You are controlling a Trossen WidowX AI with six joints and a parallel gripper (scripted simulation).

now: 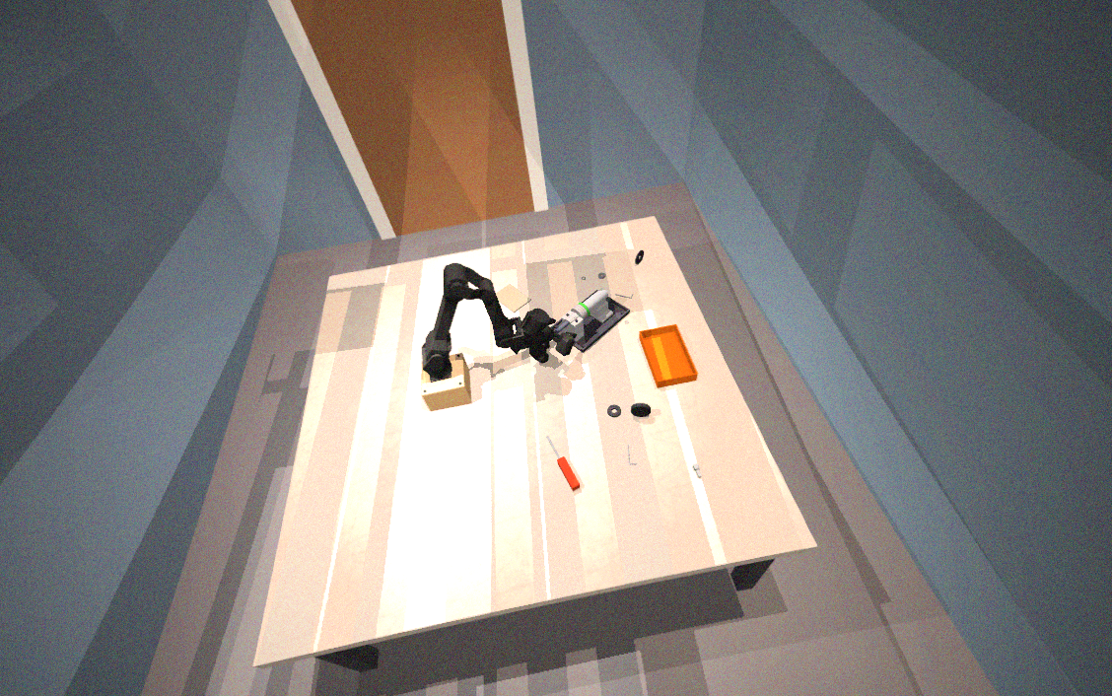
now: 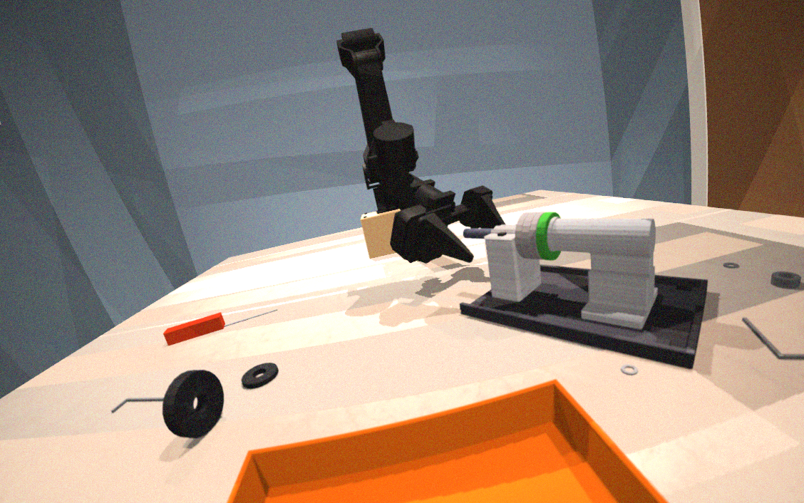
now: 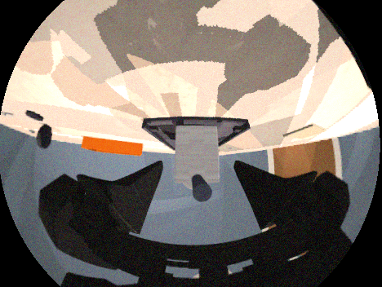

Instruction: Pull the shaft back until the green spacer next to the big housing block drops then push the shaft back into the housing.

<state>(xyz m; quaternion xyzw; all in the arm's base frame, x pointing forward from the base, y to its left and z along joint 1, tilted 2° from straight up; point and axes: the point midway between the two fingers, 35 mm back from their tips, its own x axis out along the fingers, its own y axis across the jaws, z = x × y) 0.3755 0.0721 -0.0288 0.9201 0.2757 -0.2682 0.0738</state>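
Right now the shaft is 5 cm ahead of my gripper tip, 3 cm to the left of it and 2 cm above it. Round my gripper tip: orange tray (28 cm ahead, 16 cm to the right, 5 cm below); grey spacer (5 cm ahead, 3 cm to the left, 2 cm above); green spacer (7 cm ahead, 4 cm to the left, 2 cm above).
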